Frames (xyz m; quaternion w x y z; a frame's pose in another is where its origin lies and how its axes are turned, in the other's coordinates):
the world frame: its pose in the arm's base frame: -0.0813 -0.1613 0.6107 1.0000 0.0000 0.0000 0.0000
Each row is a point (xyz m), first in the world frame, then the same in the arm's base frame.
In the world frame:
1: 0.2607 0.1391 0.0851
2: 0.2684 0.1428 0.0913
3: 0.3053 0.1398 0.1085
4: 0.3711 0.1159 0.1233
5: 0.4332 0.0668 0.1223
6: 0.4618 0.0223 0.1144
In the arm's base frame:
1: 0.1794 -0.0222 0.6958
2: 0.1871 -0.0185 0.7020
3: 0.2240 -0.0215 0.7192
4: 0.2898 -0.0454 0.7340
5: 0.3519 -0.0945 0.7330
6: 0.3805 -0.1390 0.7251

